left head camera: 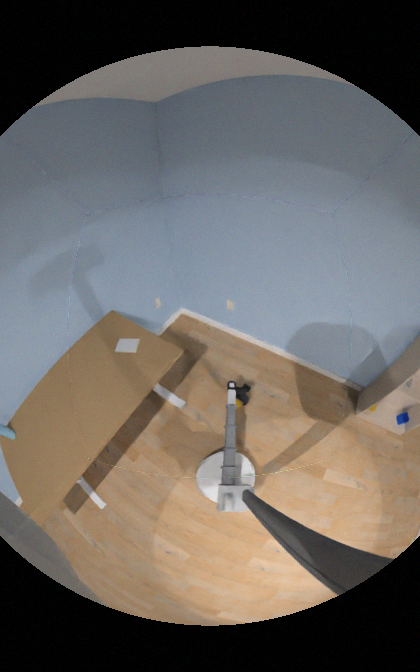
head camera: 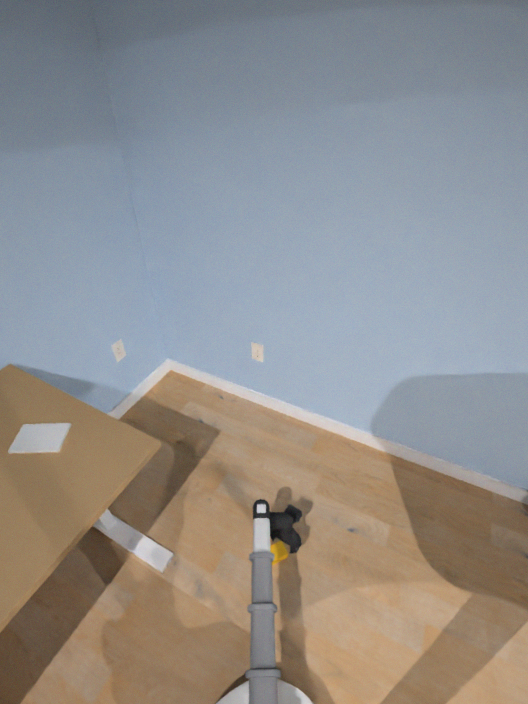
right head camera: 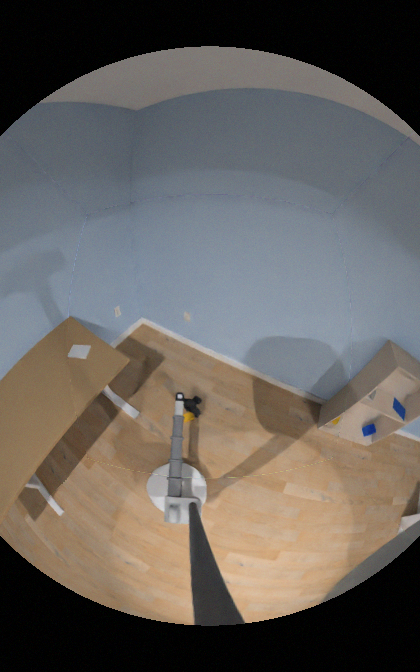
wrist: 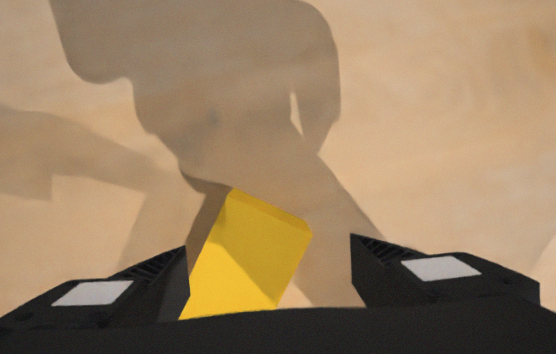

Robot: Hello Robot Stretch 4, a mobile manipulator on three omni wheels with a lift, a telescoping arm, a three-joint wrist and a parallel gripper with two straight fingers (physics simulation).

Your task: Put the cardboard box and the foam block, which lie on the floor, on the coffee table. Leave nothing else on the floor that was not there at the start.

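Frame: origin at the robot's base, x back, y up, z left, level; metres.
Seen in the pictures: gripper, fingertip midpoint: [head camera: 282, 544] [wrist: 269, 264].
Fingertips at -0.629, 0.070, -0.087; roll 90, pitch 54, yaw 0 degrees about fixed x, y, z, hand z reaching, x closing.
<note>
Offsets run from my fingertips to a thing's top centre, as dx, dy, dz. "*": to the spot under its first point. Level surfaces: height alone.
The yellow foam block @[+0.008, -0.053, +0.031] [head camera: 279, 551] [left head camera: 239, 403] [right head camera: 188, 417] [wrist: 240, 250] lies on the floor at a slant. Its near end is hidden behind the gripper's dark edge in the wrist view. My gripper [head camera: 287, 528] [left head camera: 242, 393] [right head camera: 192, 406] [wrist: 269, 264] is open wide, with one finger to each side of the block in the wrist view and a gap on both sides. How high the fingertips are above the floor is hard to tell. The coffee table @[dy +0.622] [head camera: 85, 483] [left head camera: 90, 400] [right head camera: 45, 405] stands to the left. I cannot make out the cardboard box.
A flat whitish rectangle @[* -0.072, +0.632, +0.757] [head camera: 39, 437] [left head camera: 127, 345] [right head camera: 79, 351] lies on the table top. A white table leg [head camera: 136, 543] reaches out over the floor. A shelf unit [right head camera: 360, 387] with blue items [right head camera: 369, 430] [right head camera: 398, 408] stands at the right. Walls meet behind the table.
</note>
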